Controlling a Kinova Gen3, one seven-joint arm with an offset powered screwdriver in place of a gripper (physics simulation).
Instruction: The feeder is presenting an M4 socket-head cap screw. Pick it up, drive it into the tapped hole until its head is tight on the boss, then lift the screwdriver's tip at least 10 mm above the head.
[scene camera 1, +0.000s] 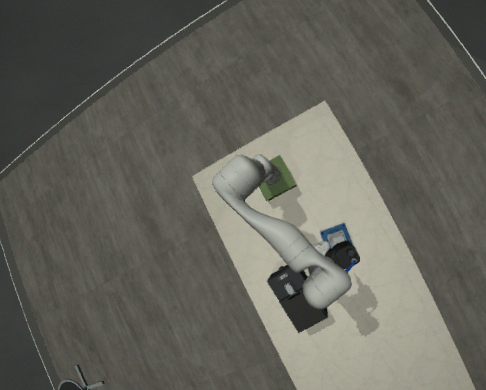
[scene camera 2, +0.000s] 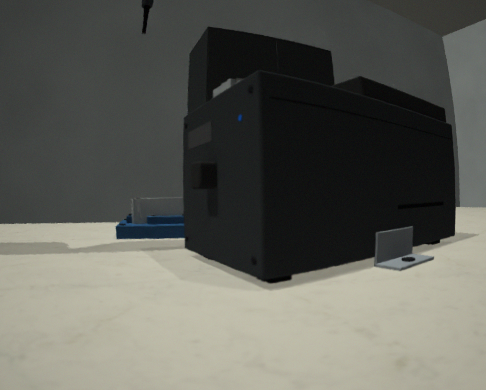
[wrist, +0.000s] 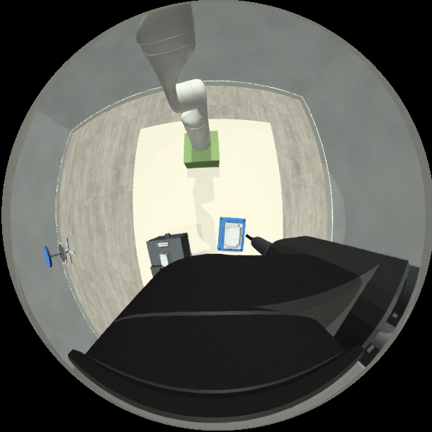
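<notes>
There is a blue fixture (scene camera 2: 128, 231) here, and I see it in scene camera 2. I also see a black screw feeder (scene camera 2: 301, 188); the wrist view shows the black screw feeder (wrist: 176, 250) too, and in scene camera 1 I find the black screw feeder (scene camera 1: 297, 280) as well.
</notes>
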